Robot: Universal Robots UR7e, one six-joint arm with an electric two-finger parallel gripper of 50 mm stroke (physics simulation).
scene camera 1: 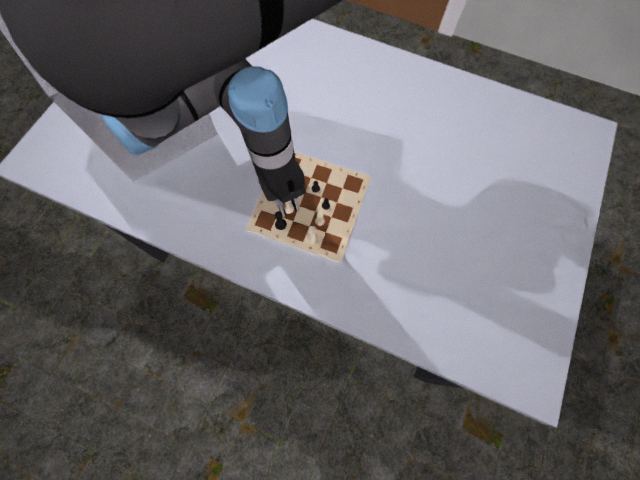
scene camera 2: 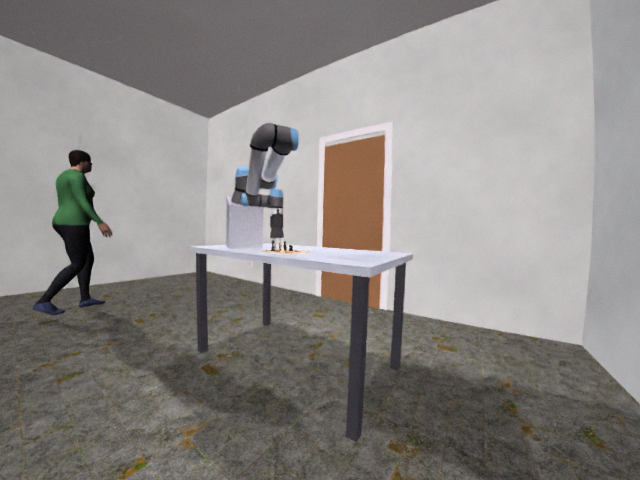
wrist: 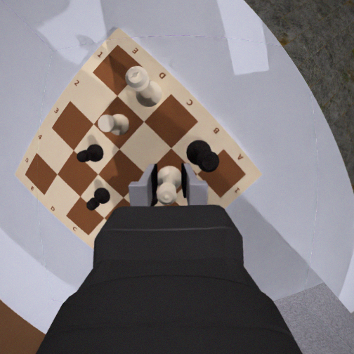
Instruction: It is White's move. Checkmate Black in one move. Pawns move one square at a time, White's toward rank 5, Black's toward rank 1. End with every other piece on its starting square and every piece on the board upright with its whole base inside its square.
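Frame: origin at the arm's base, x ahead, y left, z up, level; millimetres.
Seen in the pictures: gripper, between the fingertips: (scene camera 1: 289,209) (scene camera 2: 277,249).
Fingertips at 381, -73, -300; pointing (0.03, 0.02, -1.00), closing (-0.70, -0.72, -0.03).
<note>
A point is followed by its place in that frame, as x, y, z.
My gripper (scene camera 1: 288,209) @(381, -73, -300) (scene camera 2: 278,248) @(381, -73, -300) (wrist: 169,173) is shut on a white knob-topped piece (scene camera 1: 289,207) @(383, -73, -287) (wrist: 167,193), apparently the queen. It is upright, low over B2 of the chessboard (scene camera 1: 338,257) @(518, -136, -310) (wrist: 251,173); whether its base touches cannot be told. A tall black piece (scene camera 1: 280,223) @(378, -114, -289) (wrist: 198,151), apparently the king, stands on B1, close to the right finger in the wrist view. A tall white piece (scene camera 1: 312,235) @(453, -119, -280) (wrist: 149,94) stands on D1, a white pawn (scene camera 1: 320,220) @(455, -75, -295) (wrist: 119,124) on D2. Black pawns stand on D3 (scene camera 1: 326,204) @(454, -34, -297) (wrist: 94,152) and C4 (scene camera 1: 315,187) @(417, -3, -297) (wrist: 101,195).
The board lies on a white table (scene camera 1: 465,170) @(729, 172, -316) (scene camera 2: 330,256) @(727, -76, -316). The gripper body hides the board's A-file side in the wrist view. The robot's grey pedestal (scene camera 2: 244,227) @(73, -46, -178) stands behind the board. A person in green (scene camera 2: 73,198) is beyond the table at the left.
</note>
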